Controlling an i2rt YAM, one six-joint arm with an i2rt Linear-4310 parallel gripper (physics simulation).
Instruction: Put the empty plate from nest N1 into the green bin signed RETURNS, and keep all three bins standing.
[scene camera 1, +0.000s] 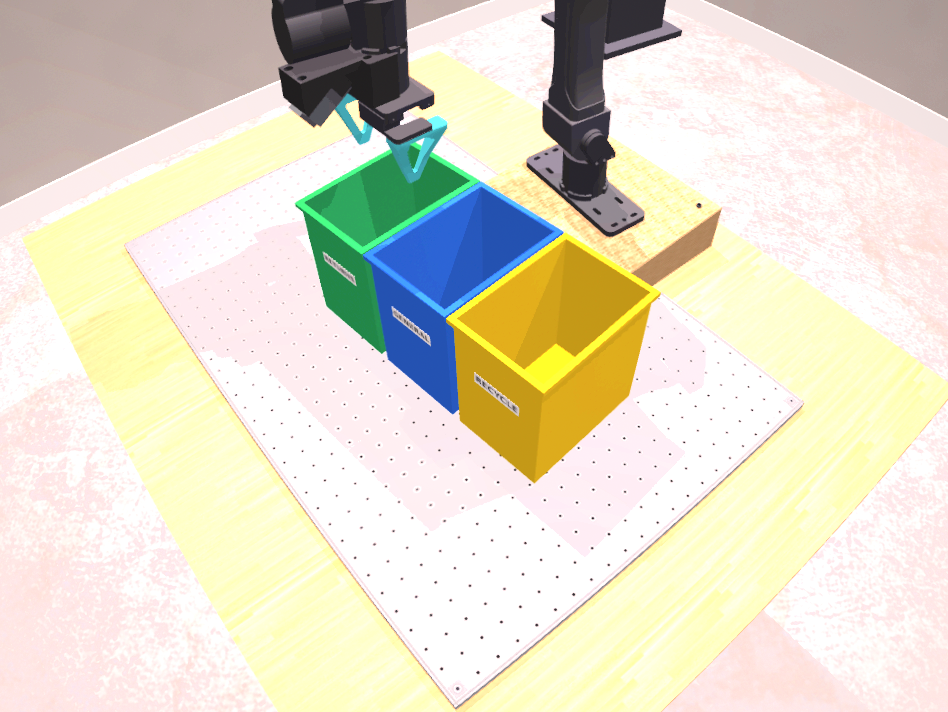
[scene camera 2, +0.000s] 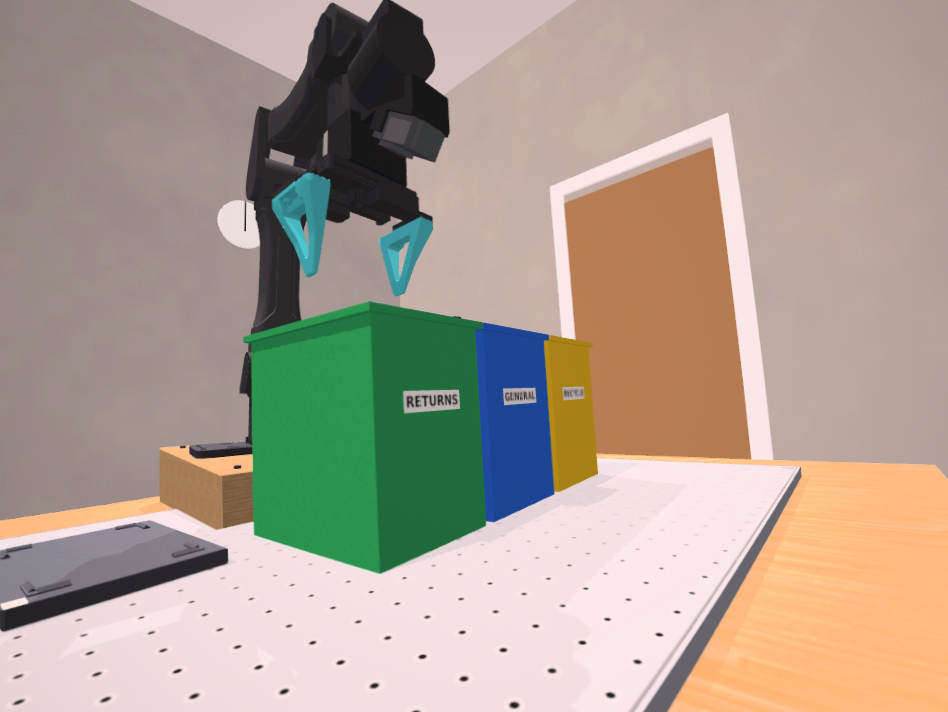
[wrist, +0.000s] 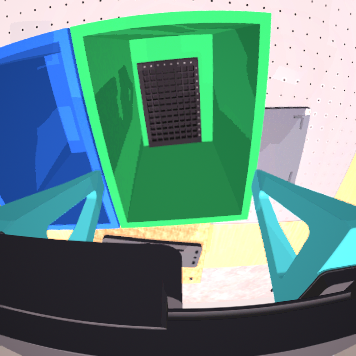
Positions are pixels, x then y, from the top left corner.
my gripper: scene camera 1 388, 161; scene camera 2; wrist
green returns bin: scene camera 1; scene camera 2; wrist 209, 181
blue general bin: scene camera 1 423, 274; scene camera 2 514, 415; wrist 54, 143
same spot on my gripper: (wrist: 132, 285) = (scene camera 2: 387, 191)
same spot on green returns bin: (scene camera 1: 348, 217) = (scene camera 2: 321, 393)
